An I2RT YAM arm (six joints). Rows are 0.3 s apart.
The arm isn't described. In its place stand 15 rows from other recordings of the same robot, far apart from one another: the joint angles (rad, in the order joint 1, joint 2, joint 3, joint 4, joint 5, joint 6), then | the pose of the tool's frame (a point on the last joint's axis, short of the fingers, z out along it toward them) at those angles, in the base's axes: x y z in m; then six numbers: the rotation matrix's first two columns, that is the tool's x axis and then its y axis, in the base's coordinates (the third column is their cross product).
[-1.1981 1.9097 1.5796 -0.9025 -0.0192 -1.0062] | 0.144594 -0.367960 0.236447 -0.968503 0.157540 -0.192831 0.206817 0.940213 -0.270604
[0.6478 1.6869 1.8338 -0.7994 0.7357 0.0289] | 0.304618 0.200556 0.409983 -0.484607 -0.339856 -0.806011 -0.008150 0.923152 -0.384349
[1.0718 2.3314 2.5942 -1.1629 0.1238 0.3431] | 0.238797 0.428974 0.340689 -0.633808 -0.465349 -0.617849 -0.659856 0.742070 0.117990
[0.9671 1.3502 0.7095 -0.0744 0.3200 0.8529] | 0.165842 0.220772 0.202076 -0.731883 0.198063 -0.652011 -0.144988 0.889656 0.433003
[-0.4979 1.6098 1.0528 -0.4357 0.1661 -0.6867] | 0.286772 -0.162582 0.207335 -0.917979 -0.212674 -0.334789 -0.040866 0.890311 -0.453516
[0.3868 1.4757 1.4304 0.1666 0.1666 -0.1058] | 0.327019 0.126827 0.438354 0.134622 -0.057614 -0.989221 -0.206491 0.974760 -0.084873
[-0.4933 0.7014 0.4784 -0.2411 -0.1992 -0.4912] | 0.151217 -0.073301 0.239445 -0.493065 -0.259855 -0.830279 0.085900 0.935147 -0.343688
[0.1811 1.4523 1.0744 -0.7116 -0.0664 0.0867] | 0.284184 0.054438 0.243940 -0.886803 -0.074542 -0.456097 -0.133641 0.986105 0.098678
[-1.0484 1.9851 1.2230 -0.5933 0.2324 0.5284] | 0.176587 -0.323141 0.123279 0.016598 0.954417 -0.298014 0.995260 -0.044334 -0.086551
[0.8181 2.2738 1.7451 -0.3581 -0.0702 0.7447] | 0.341138 0.367866 0.158257 -0.903555 0.024318 -0.427782 -0.198513 0.861013 0.468241
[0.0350 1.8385 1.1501 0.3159 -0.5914 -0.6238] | 0.412658 0.034309 0.221097 0.024891 -0.484342 -0.874524 -0.657268 0.651211 -0.379371
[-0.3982 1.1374 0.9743 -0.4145 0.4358 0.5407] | 0.224294 -0.110658 0.314488 -0.082764 0.541049 -0.836908 0.839920 0.489853 0.233621
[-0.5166 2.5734 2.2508 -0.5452 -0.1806 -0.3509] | 0.493893 -0.273204 0.151621 -0.755244 0.040118 -0.654215 0.133444 0.986631 -0.093549
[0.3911 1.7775 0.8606 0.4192 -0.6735 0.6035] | 0.324636 0.157879 0.165305 -0.820049 0.141697 -0.554475 -0.412022 0.526241 0.743847
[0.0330 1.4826 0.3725 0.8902 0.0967 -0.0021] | 0.266177 0.005348 0.159822 -0.218142 -0.009293 -0.975873 0.060875 0.997878 -0.023110
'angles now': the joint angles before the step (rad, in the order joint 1, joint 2, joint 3, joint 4, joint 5, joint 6). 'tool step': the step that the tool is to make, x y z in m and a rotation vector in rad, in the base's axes. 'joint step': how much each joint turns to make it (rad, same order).
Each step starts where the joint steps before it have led.
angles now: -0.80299, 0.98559, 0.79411, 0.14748, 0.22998, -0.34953
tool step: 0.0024, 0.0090, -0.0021, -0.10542, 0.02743, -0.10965
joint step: 0.05968, -0.01668, -0.05158, 0.11994, 0.16954, -0.09917
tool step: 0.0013, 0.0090, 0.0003, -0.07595, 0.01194, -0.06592
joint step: 0.04913, -0.01560, -0.03687, 0.09856, 0.10954, -0.08231
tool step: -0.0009, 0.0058, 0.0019, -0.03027, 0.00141, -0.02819
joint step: 0.02456, -0.01591, -0.01316, 0.03375, 0.04894, -0.03640
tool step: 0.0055, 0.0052, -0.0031, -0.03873, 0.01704, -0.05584
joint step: 0.04655, 0.01574, -0.02519, 0.09139, 0.09339, -0.07153
